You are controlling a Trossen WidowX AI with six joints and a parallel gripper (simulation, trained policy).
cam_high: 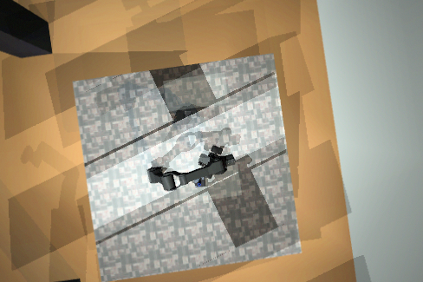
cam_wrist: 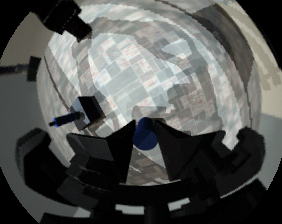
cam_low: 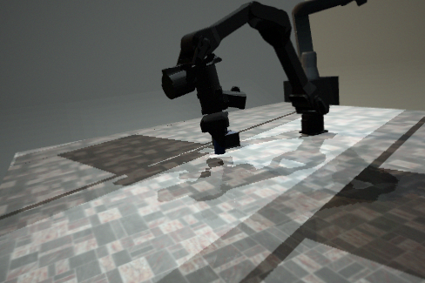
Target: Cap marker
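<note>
Right now the holder block is 80 mm behind my gripper tip, 130 mm to the right of it and 20 mm below it. Round my gripper tip: blue cap 10 mm ahead, 10 mm above.
</note>
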